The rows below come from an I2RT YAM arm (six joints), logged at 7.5 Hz.
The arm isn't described. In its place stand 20 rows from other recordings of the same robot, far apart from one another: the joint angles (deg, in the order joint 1, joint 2, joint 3, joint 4, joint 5, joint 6), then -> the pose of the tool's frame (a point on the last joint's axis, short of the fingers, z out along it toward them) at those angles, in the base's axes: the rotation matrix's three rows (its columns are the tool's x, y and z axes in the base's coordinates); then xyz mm.
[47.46, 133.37, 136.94, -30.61, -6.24, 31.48] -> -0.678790, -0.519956, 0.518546; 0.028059, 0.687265, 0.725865; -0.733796, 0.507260, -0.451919; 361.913, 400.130, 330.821
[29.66, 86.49, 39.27, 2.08, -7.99, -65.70] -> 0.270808, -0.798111, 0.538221; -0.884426, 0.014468, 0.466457; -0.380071, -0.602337, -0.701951; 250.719, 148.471, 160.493
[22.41, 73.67, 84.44, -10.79, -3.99, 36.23] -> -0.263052, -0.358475, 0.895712; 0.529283, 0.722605, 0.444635; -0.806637, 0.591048, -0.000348; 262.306, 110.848, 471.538
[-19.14, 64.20, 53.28, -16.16, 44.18, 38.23] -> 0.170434, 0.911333, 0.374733; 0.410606, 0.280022, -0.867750; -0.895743, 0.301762, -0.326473; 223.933, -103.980, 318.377
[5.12, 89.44, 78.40, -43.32, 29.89, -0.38] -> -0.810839, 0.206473, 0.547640; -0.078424, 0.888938, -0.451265; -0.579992, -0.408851, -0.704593; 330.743, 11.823, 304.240
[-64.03, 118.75, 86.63, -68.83, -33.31, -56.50] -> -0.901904, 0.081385, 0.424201; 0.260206, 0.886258, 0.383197; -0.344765, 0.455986, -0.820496; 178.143, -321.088, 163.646
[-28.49, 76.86, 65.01, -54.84, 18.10, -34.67] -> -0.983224, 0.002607, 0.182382; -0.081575, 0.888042, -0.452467; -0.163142, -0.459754, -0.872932; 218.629, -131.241, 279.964
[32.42, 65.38, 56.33, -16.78, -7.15, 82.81] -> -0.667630, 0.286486, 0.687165; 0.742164, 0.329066, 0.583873; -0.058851, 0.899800, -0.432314; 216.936, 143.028, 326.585
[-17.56, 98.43, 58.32, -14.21, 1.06, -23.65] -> -0.834528, -0.024923, 0.550402; -0.156596, 0.968507, -0.193579; -0.528244, -0.247738, -0.812148; 332.212, -105.819, 173.674
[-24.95, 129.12, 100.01, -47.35, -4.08, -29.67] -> -0.966708, -0.083864, 0.241750; -0.094814, 0.994914, -0.034000; -0.237669, -0.055790, -0.969743; 414.015, -189.825, 145.085
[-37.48, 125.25, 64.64, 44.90, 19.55, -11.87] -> -0.380804, 0.767111, 0.516265; 0.047733, 0.573896, -0.817536; -0.923423, -0.286678, -0.255159; 348.592, -282.303, 115.951
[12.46, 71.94, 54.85, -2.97, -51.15, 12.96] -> -0.516947, -0.752899, 0.407320; 0.029849, 0.459688, 0.887579; -0.855497, 0.470989, -0.215161; 267.869, 87.583, 316.805
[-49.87, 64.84, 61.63, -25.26, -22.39, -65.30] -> -0.574581, -0.073907, 0.815104; -0.621703, 0.687132, -0.375946; -0.532299, -0.722764, -0.440761; 171.320, -182.193, 347.674
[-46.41, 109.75, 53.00, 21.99, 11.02, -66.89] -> -0.907769, -0.040022, 0.417557; -0.355773, 0.600801, -0.715866; -0.222218, -0.798396, -0.559627; 259.299, -282.256, 127.867
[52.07, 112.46, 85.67, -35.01, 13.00, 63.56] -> -0.870863, 0.171962, 0.460464; 0.301853, 0.926447, 0.224900; -0.387922, 0.334850, -0.858716; 263.238, 324.752, 204.823
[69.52, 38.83, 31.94, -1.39, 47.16, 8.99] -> -0.109631, -0.370519, 0.922332; 0.010143, 0.927460, 0.373785; -0.993921, 0.050334, -0.097921; 81.117, 142.581, 295.066
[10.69, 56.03, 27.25, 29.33, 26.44, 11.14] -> 0.061695, 0.264484, 0.962415; 0.187699, 0.943973, -0.271448; -0.980287, 0.197392, 0.008595; 221.068, 25.600, 268.095
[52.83, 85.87, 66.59, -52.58, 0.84, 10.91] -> -0.714054, -0.670984, 0.199768; -0.628528, 0.740090, 0.239206; -0.308349, 0.045247, -0.950196; 173.320, 227.725, 248.407
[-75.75, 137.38, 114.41, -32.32, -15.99, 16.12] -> 0.053582, 0.914187, 0.401736; 0.873337, 0.152163, -0.462741; -0.484161, 0.375645, -0.790240; 138.706, -506.316, 162.932
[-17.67, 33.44, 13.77, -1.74, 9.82, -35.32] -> -0.544180, 0.166393, 0.822303; -0.424523, 0.790784, -0.440954; -0.723635, -0.589045, -0.359691; 143.129, -51.968, 193.196
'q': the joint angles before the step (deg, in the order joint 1, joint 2, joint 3, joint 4, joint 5, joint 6). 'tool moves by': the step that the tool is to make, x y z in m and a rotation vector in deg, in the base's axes. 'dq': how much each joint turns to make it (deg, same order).
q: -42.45 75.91 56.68 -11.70 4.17 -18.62
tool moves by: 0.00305 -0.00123 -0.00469 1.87 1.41 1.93
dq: 0.00 1.24 0.71 -1.74 -1.86 -0.66
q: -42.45 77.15 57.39 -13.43 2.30 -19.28
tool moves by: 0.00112 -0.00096 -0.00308 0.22 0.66 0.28
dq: 0.00 0.54 -0.06 -0.02 -0.08 -0.39
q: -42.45 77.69 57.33 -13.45 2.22 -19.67
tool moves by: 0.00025 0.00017 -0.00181 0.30 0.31 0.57
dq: 0.00 0.15 -0.15 -0.13 -0.48 -0.31
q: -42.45 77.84 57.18 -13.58 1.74 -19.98
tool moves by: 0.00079 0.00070 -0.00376 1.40 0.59 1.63
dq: 0.00 0.41 -0.04 -0.92 -1.70 -0.41
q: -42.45 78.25 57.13 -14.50 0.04 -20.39
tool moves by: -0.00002 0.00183 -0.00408 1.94 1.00 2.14
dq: 0.00 0.28 0.01 -1.79 -2.17 -0.67
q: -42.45 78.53 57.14 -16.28 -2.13 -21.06
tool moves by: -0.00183 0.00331 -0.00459 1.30 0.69 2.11
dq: 0.00 -0.34 -0.83 -0.94 -1.96 -0.93
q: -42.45 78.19 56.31 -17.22 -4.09 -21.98
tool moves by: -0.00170 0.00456 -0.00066 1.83 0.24 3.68
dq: 0.00 -0.56 -0.10 -2.03 -3.59 -1.45
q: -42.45 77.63 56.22 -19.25 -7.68 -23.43
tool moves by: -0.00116 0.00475 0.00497 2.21 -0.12 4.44
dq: 0.00 -0.55 1.19 -3.44 -4.46 -1.69
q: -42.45 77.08 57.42 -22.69 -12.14 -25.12
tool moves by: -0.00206 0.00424 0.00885 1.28 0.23 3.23
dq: 0.00 -0.70 1.87 -4.00 -2.90 -1.68
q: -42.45 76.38 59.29 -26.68 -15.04 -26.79
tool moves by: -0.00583 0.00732 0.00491 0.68 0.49 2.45
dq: 0.08 -1.72 0.18 -3.16 -1.81 -1.60
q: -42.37 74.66 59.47 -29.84 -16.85 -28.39
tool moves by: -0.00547 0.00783 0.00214 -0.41 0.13 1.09
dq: 0.42 -2.09 -0.97 -1.16 -0.20 -0.78
